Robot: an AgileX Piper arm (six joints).
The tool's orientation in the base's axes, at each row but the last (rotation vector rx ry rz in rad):
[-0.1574 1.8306 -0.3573]
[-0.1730 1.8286 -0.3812]
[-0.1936 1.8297 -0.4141]
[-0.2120 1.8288 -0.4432]
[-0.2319 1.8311 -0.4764]
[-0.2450 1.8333 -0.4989]
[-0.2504 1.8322 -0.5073]
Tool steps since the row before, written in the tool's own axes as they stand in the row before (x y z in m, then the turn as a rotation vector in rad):
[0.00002 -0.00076 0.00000 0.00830 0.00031 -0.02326]
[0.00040 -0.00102 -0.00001 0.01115 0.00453 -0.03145]
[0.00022 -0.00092 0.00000 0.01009 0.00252 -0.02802]
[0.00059 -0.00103 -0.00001 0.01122 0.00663 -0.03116]
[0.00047 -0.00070 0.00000 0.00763 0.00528 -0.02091]
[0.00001 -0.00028 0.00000 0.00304 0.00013 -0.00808]
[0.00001 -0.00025 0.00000 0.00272 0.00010 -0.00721]
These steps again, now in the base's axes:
[-0.00006 -0.00072 0.00023 -0.02457 0.00166 -0.00188]
[-0.00020 -0.00108 -0.00001 -0.03289 0.00611 -0.00390]
[-0.00014 -0.00092 0.00015 -0.02946 0.00399 -0.00304]
[-0.00027 -0.00115 -0.00010 -0.03246 0.00792 -0.00493]
[-0.00020 -0.00081 -0.00010 -0.02175 0.00602 -0.00376]
[-0.00003 -0.00025 0.00012 -0.00859 0.00059 -0.00066]
[-0.00002 -0.00023 0.00011 -0.00767 0.00051 -0.00059]

